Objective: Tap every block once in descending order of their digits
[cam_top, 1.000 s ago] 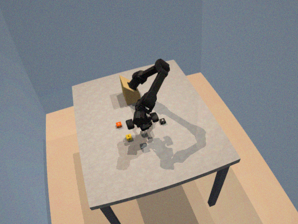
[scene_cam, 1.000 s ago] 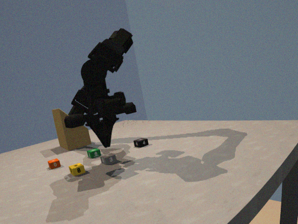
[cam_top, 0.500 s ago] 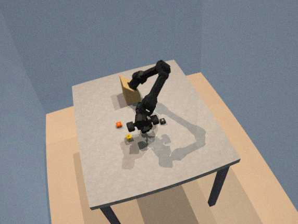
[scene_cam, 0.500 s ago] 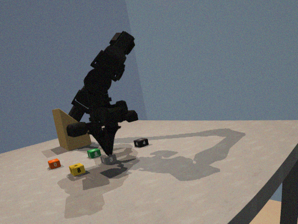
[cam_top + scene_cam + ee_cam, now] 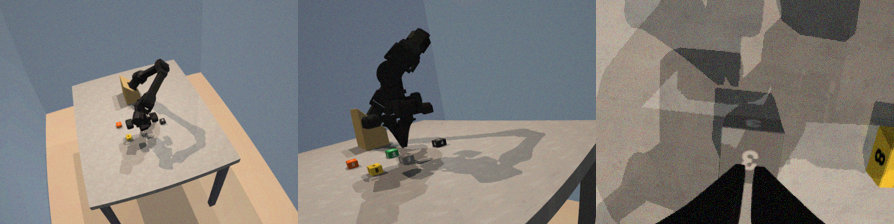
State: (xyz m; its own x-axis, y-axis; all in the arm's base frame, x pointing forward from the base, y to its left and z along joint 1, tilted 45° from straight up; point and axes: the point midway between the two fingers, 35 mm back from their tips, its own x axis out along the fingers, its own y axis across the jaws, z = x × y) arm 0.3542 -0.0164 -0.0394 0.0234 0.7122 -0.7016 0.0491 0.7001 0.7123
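Now: gripper tip 3 cm above the grey block. Round my gripper tip: yellow block (10 cm to the right, 3 cm below, 1 cm behind); then green block (11 cm behind, 3 cm below); then black block (14 cm to the left, 5 cm behind, 3 cm below).
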